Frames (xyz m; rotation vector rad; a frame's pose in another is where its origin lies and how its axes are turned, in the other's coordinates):
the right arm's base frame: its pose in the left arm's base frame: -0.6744 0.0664 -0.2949 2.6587 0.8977 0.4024
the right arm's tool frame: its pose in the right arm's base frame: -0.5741 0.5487 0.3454 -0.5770 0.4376 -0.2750
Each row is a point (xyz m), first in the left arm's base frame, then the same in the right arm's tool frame.
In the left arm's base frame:
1: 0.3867 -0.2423 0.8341
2: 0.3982 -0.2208 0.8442
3: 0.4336 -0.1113 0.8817
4: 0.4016 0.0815 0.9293
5: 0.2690 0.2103 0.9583
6: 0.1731 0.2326 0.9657
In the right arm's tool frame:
1: 1.2559 1.2632 0.2562
2: 1.2820 1.2666 0.2575
3: 1.4028 1.2642 0.2497
4: 1.5763 1.2137 0.1614
5: 1.6518 1.1414 0.0062
6: 1.6396 1.1072 -0.0856

